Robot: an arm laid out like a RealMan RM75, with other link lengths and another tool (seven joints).
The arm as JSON. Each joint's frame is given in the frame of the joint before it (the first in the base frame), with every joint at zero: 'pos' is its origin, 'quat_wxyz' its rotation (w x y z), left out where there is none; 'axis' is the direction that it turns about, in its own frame. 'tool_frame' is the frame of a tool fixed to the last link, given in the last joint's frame.
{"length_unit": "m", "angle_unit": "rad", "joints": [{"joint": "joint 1", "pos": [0.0, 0.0, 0.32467], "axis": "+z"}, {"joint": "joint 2", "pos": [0.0, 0.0, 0.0], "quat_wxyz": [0.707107, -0.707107, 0.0, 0.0], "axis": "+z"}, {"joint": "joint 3", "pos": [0.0, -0.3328, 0.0], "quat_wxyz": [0.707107, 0.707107, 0.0, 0.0], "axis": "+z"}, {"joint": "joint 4", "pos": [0.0, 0.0, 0.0], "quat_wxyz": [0.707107, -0.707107, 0.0, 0.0], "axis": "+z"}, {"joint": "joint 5", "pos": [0.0, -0.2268, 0.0], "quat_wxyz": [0.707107, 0.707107, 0.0, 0.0], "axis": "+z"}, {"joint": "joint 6", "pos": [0.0, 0.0, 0.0], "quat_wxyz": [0.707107, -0.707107, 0.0, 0.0], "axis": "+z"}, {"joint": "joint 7", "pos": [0.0, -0.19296, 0.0], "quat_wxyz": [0.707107, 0.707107, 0.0, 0.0], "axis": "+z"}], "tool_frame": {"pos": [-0.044, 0.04, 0.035], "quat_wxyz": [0.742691, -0.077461, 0.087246, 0.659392]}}
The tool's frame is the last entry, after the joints.
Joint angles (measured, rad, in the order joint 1, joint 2, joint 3, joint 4, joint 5, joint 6, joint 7), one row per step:
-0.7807, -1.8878, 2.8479, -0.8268, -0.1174, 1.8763, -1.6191
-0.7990, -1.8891, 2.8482, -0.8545, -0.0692, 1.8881, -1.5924
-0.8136, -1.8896, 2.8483, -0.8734, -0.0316, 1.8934, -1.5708
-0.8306, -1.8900, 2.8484, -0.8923, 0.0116, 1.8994, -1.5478
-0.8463, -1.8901, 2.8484, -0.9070, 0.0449, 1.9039, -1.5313
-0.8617, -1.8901, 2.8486, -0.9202, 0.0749, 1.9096, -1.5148
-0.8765, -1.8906, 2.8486, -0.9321, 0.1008, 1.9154, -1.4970
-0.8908, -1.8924, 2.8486, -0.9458, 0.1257, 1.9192, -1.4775
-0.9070, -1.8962, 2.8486, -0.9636, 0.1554, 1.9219, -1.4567
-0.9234, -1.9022, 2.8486, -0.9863, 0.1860, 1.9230, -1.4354
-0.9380, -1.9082, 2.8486, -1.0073, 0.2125, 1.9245, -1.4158
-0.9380, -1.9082, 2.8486, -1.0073, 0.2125, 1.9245, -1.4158
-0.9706, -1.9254, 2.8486, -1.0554, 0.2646, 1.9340, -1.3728
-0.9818, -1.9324, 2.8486, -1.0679, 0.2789, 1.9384, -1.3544
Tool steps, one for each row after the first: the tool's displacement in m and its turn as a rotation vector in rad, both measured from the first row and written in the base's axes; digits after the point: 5 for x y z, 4 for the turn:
-0.00222, -0.00226, 0.00270, -0.0259, 0.0442, -0.0167
-0.00417, -0.00336, 0.00494, -0.0448, 0.0793, -0.0295
-0.00580, -0.00464, 0.00745, -0.0682, 0.1163, -0.0429
-0.00602, -0.00464, 0.00979, -0.0857, 0.1444, -0.0541
-0.00551, -0.00443, 0.01212, -0.1023, 0.1689, -0.0671
-0.00449, -0.00389, 0.01409, -0.1167, 0.1904, -0.0830
-0.00394, -0.00326, 0.01593, -0.1291, 0.2137, -0.0991
-0.00360, -0.00283, 0.01775, -0.1432, 0.2415, -0.1140
-0.00370, -0.00255, 0.01967, -0.1556, 0.2725, -0.1266
-0.00352, -0.00242, 0.02134, -0.1665, 0.2994, -0.1384
-0.00352, -0.00242, 0.02134, -0.1665, 0.2994, -0.1384
-0.00048, -0.00265, 0.02346, -0.1911, 0.3490, -0.1684
0.00152, -0.00255, 0.02286, -0.2009, 0.3613, -0.1861

